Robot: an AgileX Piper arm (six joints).
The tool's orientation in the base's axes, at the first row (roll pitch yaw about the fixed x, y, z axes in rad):
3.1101, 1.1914, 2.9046
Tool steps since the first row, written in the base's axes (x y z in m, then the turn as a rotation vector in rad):
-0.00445, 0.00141, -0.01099, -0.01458, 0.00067, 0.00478
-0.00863, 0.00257, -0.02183, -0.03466, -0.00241, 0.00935
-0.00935, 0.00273, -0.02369, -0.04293, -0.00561, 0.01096
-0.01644, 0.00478, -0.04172, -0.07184, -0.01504, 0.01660
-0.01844, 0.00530, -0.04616, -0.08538, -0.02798, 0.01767
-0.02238, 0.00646, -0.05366, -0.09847, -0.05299, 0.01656
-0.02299, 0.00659, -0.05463, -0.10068, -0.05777, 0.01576
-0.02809, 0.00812, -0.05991, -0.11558, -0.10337, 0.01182
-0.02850, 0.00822, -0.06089, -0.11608, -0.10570, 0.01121
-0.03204, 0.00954, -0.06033, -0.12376, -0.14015, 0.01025
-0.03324, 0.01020, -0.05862, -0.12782, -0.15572, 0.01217
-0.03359, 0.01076, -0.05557, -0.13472, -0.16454, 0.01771
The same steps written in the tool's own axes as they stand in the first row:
0.01193, 0.00033, -0.00024, 0.00087, -0.00230, -0.01516
0.02361, 0.00048, -0.00025, 0.00358, -0.00940, -0.03455
0.02561, 0.00047, -0.00025, 0.00479, -0.01421, -0.04207
0.04509, 0.00080, -0.00041, 0.00914, -0.02934, -0.06869
0.04998, 0.00084, -0.00068, 0.01189, -0.04478, -0.07898
0.05846, 0.00108, -0.00171, 0.01546, -0.07196, -0.08580
0.05959, 0.00107, -0.00193, 0.01658, -0.07710, -0.08662
0.06647, 0.00145, -0.00490, 0.02164, -0.12484, -0.09017
0.06753, 0.00145, -0.00493, 0.02219, -0.12723, -0.08996
0.06840, 0.00202, -0.00861, 0.02285, -0.16253, -0.09014
0.06731, 0.00244, -0.01046, 0.02117, -0.17858, -0.09163
0.06465, 0.00295, -0.01201, 0.01774, -0.18857, -0.09830

